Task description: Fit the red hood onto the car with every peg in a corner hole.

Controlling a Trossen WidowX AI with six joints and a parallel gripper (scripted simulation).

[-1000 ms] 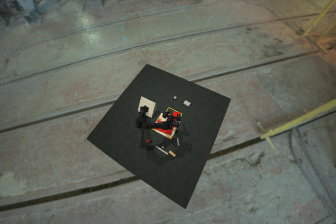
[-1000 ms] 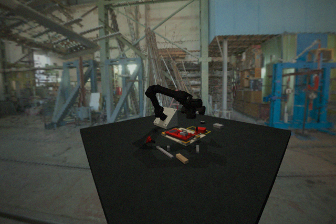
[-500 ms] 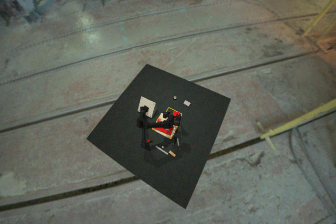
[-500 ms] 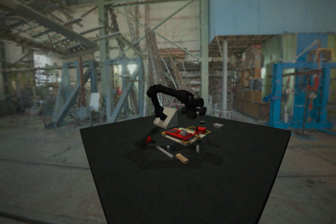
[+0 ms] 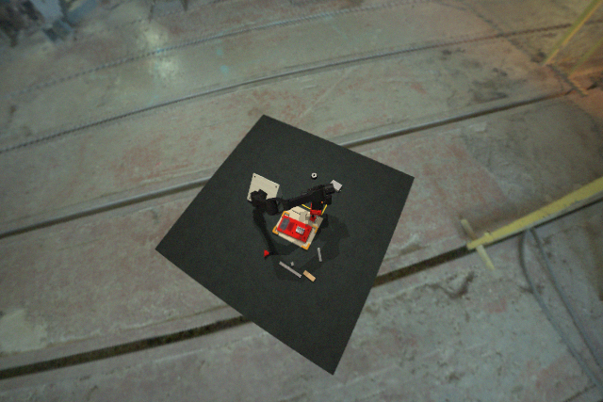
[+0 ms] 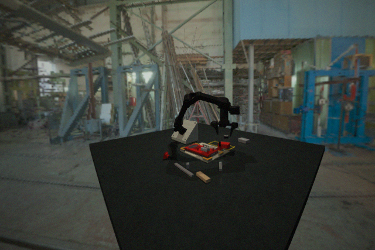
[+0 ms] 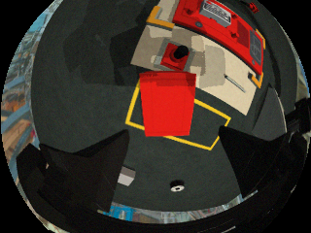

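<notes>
Right now my gripper tip is 6 cm above the red hood and 1 cm short of it. The rest, counted from my gripper tip: grey bar (41 cm to the right, 9 cm ahead, 8 cm below); then grey engine block (18 cm to the right, 6 cm below, 1 cm ahead); then beige jig (18 cm to the right, 7 cm below, 2 cm behind).
</notes>
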